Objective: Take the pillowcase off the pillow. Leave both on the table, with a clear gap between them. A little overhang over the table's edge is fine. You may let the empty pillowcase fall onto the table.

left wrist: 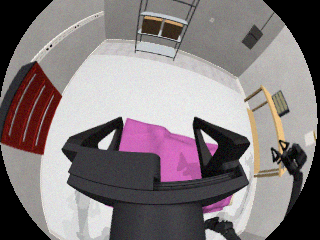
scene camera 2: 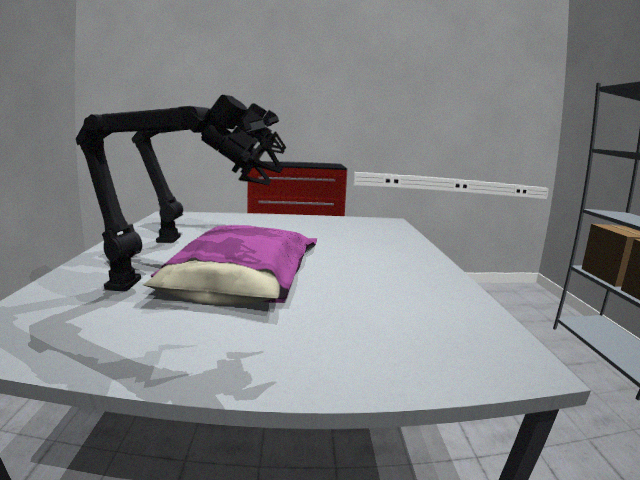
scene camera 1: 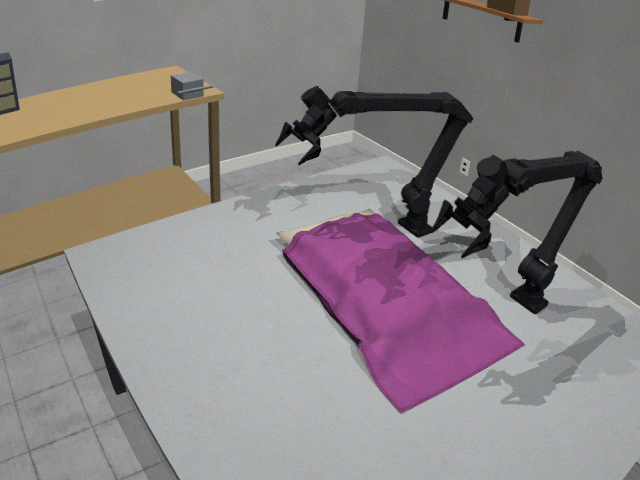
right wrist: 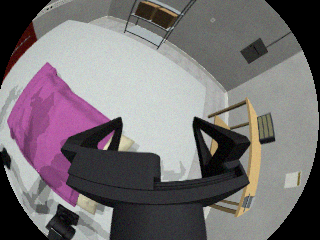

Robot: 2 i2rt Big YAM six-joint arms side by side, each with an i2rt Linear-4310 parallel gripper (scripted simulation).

One and the same spot on a magenta pillowcase: (left wrist: 179,161) is (scene camera 1: 394,298).
